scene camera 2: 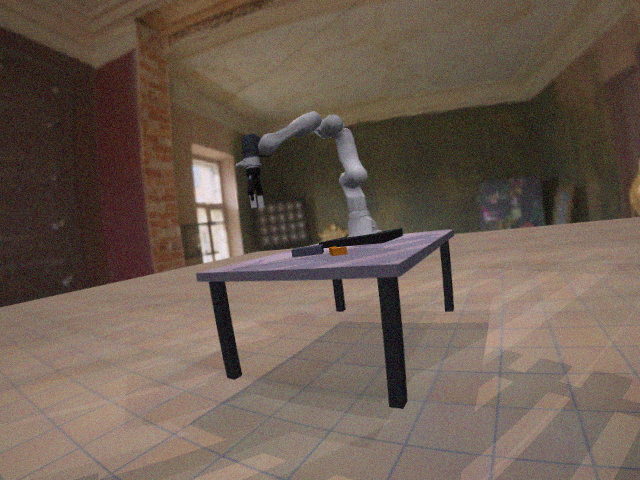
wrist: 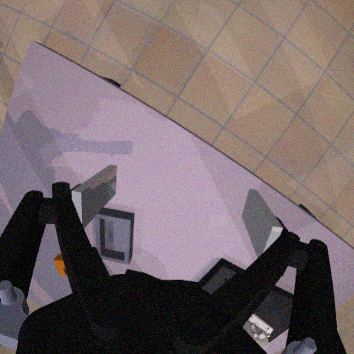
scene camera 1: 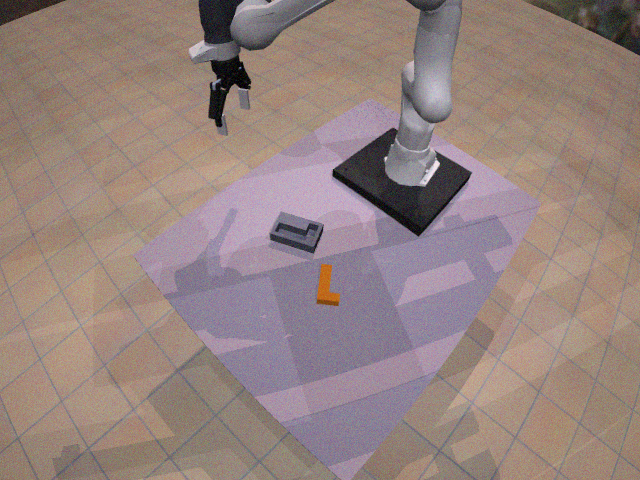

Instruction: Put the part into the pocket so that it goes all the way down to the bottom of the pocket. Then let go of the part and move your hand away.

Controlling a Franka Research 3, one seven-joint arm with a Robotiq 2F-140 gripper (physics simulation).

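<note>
The orange L-shaped part (scene camera 1: 324, 285) (scene camera 2: 338, 251) lies flat on the table, apart from the pocket block; a piece of the part (wrist: 60, 265) also shows in the wrist view, partly hidden behind the left finger. The dark grey block (scene camera 1: 292, 243) (scene camera 2: 306, 251) (wrist: 131, 236) stands on the table with its L-shaped pocket facing up and empty. My gripper (scene camera 1: 234, 120) (scene camera 2: 256, 205) (wrist: 179, 191) is open and empty, high above the table level and well away from both the part and the block.
The table (scene camera 1: 336, 330) (scene camera 2: 310, 271) (wrist: 165, 160) carries the black base plate (scene camera 1: 361, 170) (scene camera 2: 382, 237) of the arm, behind the block in scene camera 1. Tiled floor surrounds the table.
</note>
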